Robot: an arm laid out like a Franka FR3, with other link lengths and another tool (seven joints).
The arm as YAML. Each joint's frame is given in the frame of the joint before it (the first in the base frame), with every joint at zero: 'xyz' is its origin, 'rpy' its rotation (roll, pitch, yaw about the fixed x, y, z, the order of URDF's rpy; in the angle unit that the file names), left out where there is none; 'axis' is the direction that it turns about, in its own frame. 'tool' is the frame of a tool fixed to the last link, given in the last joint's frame.
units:
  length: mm
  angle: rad
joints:
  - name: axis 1
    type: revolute
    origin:
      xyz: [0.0, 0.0, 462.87]
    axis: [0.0, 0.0, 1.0]
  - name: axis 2
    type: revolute
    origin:
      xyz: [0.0, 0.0, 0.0]
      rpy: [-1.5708, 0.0, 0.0]
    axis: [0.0, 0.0, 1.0]
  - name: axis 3
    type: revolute
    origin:
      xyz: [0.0, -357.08, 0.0]
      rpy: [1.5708, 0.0, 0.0]
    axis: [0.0, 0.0, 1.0]
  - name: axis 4
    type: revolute
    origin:
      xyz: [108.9, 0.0, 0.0]
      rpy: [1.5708, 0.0, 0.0]
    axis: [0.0, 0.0, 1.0]
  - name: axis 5
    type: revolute
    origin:
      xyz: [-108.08, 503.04, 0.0]
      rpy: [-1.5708, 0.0, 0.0]
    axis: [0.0, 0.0, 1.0]
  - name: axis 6
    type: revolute
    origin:
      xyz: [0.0, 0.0, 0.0]
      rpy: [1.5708, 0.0, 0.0]
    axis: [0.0, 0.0, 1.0]
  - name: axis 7
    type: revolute
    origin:
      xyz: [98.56, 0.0, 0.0]
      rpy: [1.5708, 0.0, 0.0]
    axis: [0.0, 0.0, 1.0]
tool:
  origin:
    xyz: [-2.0, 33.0, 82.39]
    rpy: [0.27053, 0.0, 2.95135]
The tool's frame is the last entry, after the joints.
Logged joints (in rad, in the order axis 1, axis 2, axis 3, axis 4, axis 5, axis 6, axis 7), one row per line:
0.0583 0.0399 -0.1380 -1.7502 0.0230 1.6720 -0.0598
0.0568 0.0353 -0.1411 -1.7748 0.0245 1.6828 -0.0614
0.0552 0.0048 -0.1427 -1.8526 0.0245 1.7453 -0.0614
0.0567 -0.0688 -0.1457 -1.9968 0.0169 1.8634 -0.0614
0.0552 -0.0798 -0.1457 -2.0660 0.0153 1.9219 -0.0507
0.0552 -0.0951 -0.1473 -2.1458 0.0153 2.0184 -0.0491
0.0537 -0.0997 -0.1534 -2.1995 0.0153 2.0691 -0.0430
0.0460 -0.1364 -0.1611 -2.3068 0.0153 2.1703 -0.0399
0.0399 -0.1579 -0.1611 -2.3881 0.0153 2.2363 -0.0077
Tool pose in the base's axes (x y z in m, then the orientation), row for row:
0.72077 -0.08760 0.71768 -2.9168 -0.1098 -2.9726
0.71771 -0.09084 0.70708 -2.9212 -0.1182 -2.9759
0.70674 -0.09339 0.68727 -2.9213 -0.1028 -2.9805
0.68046 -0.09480 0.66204 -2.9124 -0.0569 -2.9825
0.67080 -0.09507 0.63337 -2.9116 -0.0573 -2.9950
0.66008 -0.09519 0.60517 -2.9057 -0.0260 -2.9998
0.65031 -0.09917 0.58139 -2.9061 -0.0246 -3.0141
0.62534 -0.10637 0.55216 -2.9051 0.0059 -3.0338
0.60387 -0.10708 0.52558 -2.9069 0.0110 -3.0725
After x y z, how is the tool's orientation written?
As angles about the fixed x, y, z axes (roll, pitch, yaw), in radians.
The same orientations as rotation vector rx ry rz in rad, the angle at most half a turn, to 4 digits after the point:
0.2745 -3.0186 0.3550
0.2699 -3.0107 0.3481
0.2616 -3.0263 0.3474
0.2550 -3.0718 0.3606
0.2358 -3.0715 0.3613
0.2251 -3.1024 0.3705
0.2027 -3.1037 0.3696
-0.1660 3.0969 -0.3674
-0.1051 3.0994 -0.3648

